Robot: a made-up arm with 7 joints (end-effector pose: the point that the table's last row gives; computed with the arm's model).
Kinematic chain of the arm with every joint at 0, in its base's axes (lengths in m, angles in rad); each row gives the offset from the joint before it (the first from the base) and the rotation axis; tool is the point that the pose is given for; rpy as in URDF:
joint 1: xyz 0 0 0.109 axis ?
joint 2: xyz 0 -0.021 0.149 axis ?
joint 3: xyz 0 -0.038 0.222 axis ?
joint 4: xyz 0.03 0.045 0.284 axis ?
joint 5: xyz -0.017 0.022 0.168 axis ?
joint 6: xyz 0 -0.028 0.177 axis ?
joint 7: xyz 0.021 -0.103 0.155 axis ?
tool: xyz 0 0 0 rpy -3.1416 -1.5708 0
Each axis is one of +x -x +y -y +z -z.
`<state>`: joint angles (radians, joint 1 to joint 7).
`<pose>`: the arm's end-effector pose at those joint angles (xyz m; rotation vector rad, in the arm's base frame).
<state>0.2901 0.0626 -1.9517 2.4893 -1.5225 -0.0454 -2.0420</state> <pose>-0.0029 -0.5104 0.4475 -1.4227 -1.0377 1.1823</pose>
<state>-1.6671 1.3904 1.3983 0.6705 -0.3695 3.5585 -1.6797</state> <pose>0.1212 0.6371 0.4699 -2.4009 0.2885 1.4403</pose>
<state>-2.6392 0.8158 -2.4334 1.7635 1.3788 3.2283 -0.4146</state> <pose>0.2040 0.3535 0.4149 2.2943 -0.9336 1.8203</pose>
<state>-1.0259 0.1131 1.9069 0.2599 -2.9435 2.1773 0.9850</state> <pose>-0.1435 0.3292 0.9690 -0.0992 1.0820 1.8670</pose>
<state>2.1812 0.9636 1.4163 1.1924 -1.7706 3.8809 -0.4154</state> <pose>0.2498 -0.5501 0.6956 2.1561 1.8916 0.6643</pose>
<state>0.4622 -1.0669 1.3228 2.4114 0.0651 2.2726 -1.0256</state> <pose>0.2814 0.3885 0.3259 -1.1245 -1.5963 -0.6884</pose>
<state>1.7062 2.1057 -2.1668 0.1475 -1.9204 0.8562 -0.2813</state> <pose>0.2959 -0.9001 -0.0895 2.4582 -0.4995 -0.3757</pose>
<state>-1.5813 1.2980 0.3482 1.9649 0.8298 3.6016 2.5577</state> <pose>0.0158 0.2724 0.4929 0.0090 -1.4477 -1.3515</pose>
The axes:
joint 1: +z
joint 2: -y
joint 3: +z
joint 4: +y
joint 5: +z
joint 6: -y
joint 7: +x

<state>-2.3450 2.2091 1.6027 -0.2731 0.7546 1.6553 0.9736</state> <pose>0.4125 0.6498 -0.1279 -2.0778 -0.8429 -0.8944</pose>
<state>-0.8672 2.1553 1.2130 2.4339 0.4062 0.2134 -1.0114</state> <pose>0.0596 0.2961 0.3414 1.5378 0.5117 -0.0036</pose>
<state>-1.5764 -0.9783 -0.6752 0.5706 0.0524 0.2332 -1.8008</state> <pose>-0.2887 -0.8781 0.6364 2.8296 -0.1325 -0.8438</pose>
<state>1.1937 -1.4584 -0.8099 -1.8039 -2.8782 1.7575 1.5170</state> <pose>-0.1212 0.6031 0.3682 -1.2478 0.1398 2.6790</pose>
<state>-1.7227 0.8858 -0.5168 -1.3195 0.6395 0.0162 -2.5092</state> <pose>0.2513 0.7641 0.3997 -0.6199 0.1414 -1.6705</pose>
